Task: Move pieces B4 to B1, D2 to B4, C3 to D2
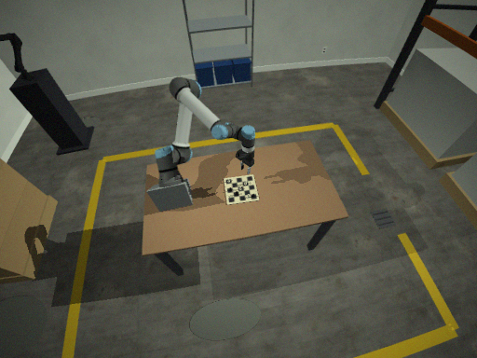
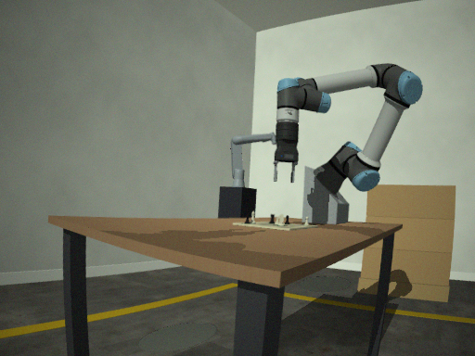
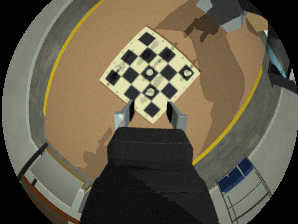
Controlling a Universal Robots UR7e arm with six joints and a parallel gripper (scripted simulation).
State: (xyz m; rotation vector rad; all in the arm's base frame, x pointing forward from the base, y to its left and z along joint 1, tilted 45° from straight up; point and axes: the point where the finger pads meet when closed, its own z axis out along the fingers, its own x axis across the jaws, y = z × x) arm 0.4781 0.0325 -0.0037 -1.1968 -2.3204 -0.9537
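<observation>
Now: the white piece 150 mm below my hand. From my hand the other things lie so: black piece (150 mm below, 80 mm to the right, 80 mm behind); chessboard (170 mm below, 40 mm to the right, 40 mm behind).
</observation>
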